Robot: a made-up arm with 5 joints.
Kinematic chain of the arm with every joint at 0, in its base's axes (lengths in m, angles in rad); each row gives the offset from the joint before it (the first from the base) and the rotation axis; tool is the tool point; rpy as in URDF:
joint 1: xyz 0 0 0.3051 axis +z
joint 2: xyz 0 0 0 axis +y
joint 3: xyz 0.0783 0 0.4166 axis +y
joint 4: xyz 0.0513 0 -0.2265 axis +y
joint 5: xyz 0.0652 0 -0.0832 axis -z
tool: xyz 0 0 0 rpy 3.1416 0 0
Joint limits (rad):
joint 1: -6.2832..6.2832
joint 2: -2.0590..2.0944
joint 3: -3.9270..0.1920
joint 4: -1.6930..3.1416
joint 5: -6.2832..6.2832
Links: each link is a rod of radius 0.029 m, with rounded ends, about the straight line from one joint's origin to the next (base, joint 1, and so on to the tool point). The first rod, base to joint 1, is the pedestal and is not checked.
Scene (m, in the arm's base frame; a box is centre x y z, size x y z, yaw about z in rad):
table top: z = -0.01
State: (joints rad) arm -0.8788 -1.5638 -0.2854 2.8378 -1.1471
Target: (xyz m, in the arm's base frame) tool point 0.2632 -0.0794 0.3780
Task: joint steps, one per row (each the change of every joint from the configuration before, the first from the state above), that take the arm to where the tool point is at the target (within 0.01 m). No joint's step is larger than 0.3 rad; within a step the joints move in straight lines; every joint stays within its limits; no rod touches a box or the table.
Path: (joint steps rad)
1: 0.0837 0.2977 -0.0640 -0.1097 0.0000
2: 0.0837 0.2978 -0.0640 -0.1097 0.0000
3: 0.0837 0.2977 -0.0641 -0.1097 0.0000
4: 0.0836 0.2978 -0.0640 -0.1097 0.0000
5: 0.0837 0.2977 -0.0640 -0.1097 0.0000
6: 0.0837 0.2978 -0.0640 -0.1097 0.0000
7: 0.0837 0.2977 -0.0640 -0.1097 0.0000

